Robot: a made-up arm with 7 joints. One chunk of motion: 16 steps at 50 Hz.
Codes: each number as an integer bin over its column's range. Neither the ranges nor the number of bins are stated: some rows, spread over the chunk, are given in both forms.
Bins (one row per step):
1: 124 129 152 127 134 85
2: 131 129 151 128 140 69
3: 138 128 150 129 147 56
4: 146 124 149 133 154 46
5: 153 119 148 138 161 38
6: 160 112 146 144 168 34
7: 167 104 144 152 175 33
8: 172 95 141 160 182 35
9: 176 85 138 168 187 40
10: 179 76 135 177 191 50
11: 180 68 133 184 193 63
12: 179 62 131 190 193 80
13: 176 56 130 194 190 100
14: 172 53 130 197 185 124
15: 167 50 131 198 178 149
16: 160 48 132 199 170 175
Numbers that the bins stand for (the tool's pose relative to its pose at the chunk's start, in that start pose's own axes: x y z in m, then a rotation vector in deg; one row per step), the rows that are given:
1: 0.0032 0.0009 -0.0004 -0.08 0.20 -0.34
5: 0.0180 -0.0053 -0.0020 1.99 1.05 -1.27
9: 0.0297 -0.0267 -0.0059 7.64 1.87 -1.23
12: 0.0313 -0.0411 -0.0086 11.78 2.06 -0.44
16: 0.0216 -0.0499 -0.0082 13.48 1.33 1.44
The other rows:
2: 0.0068 0.0009 -0.0008 0.10 0.39 -0.66
3: 0.0104 0.0003 -0.0012 0.29 0.61 -0.91
4: 0.0144 -0.0022 -0.0016 1.05 0.83 -1.11
6: 0.0216 -0.0097 -0.0027 3.12 1.27 -1.35
7: 0.0251 -0.0147 -0.0035 4.63 1.49 -1.37
8: 0.0277 -0.0204 -0.0047 6.13 1.71 -1.33
10: 0.0313 -0.0323 -0.0071 9.34 1.99 -1.03
11: 0.0318 -0.0373 -0.0078 10.65 2.06 -0.77
13: 0.0297 -0.0449 -0.0090 12.54 1.96 -0.04
14: 0.0277 -0.0467 -0.0090 13.10 1.81 0.43
15: 0.0251 -0.0486 -0.0086 13.29 1.59 0.92

